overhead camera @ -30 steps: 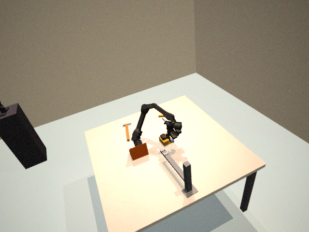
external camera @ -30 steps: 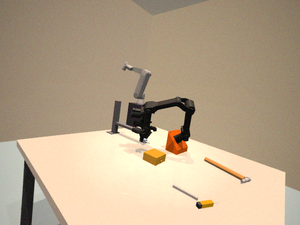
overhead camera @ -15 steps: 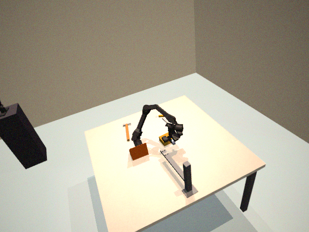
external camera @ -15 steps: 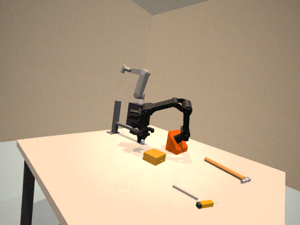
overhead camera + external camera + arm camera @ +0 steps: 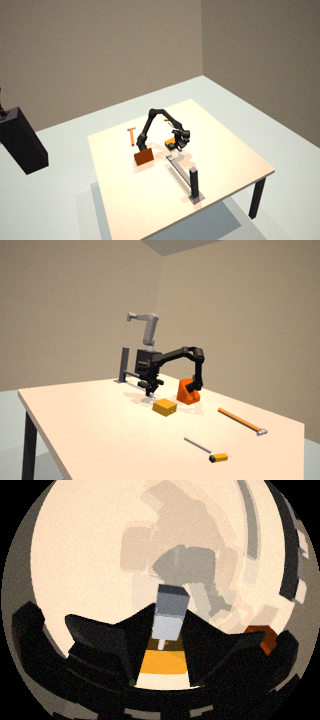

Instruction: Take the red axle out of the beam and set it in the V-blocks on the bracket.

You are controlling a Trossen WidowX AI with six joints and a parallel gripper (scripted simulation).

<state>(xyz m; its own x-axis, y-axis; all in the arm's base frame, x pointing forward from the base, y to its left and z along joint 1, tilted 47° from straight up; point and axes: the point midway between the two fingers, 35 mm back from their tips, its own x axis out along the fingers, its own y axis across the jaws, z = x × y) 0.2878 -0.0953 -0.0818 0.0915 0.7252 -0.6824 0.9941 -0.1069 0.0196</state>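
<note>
The yellow beam lies 1 cm behind my gripper tip, 13 cm to the left of it and 3 cm below it. The rest, counted from my gripper tip: small grey block (2 cm to the left, 1 cm above); then grey rod (14 cm ahead, 41 cm to the left, 4 cm below); then yellow-handled tool (13 cm ahead, 51 cm to the left, 4 cm below).
</note>
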